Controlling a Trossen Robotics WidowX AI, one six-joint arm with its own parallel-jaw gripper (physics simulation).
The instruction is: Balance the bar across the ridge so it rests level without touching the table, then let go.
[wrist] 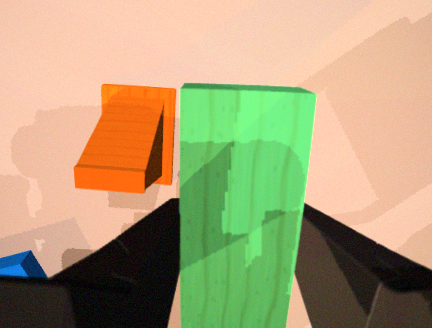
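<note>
The green bar is held between the two dark fingers of my gripper, which is shut on it. The bar's far end points up the view, and its near end runs out of the bottom edge. An orange piece, which looks like the ridge, stands to the left of the bar's far end. It has a flat square base and a block rising from it towards the camera. In the view there is a narrow gap between the orange base and the bar. The bar's height above the table cannot be told.
Part of a blue object shows at the lower left edge, partly behind the left finger. The pale pink table lies below, with darker shadow patches across it on both sides of the bar.
</note>
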